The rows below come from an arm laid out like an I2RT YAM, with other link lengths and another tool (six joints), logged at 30 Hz.
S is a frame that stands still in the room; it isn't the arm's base.
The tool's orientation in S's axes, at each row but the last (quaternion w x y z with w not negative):
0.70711, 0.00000, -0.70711, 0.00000
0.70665, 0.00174, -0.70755, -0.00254
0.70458, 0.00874, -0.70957, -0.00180
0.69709, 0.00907, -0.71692, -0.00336
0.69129, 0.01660, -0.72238, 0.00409
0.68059, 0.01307, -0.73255, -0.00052
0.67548, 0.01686, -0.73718, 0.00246
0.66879, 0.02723, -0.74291, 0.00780
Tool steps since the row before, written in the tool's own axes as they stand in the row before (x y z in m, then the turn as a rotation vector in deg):
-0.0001, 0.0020, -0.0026, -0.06, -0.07, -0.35
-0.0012, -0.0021, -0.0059, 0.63, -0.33, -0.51
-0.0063, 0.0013, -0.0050, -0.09, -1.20, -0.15
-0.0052, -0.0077, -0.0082, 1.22, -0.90, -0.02
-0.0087, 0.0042, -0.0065, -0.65, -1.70, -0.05
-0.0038, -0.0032, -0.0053, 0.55, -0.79, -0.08
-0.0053, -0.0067, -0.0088, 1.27, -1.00, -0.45
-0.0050, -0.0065, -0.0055, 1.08, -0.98, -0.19
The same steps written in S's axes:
0.0026, 0.0020, -0.0001, 0.35, -0.07, -0.06
0.0059, -0.0021, -0.0012, 0.51, -0.33, 0.63
0.0050, 0.0014, -0.0062, 0.16, -1.20, -0.11
0.0084, -0.0075, -0.0051, -0.01, -0.92, 1.20
0.0067, 0.0045, -0.0083, 0.13, -1.69, -0.68
0.0056, -0.0030, -0.0035, 0.05, -0.80, 0.54
0.0094, -0.0063, -0.0046, 0.37, -1.01, 1.29
0.0063, -0.0061, -0.0046, 0.13, -1.00, 1.07

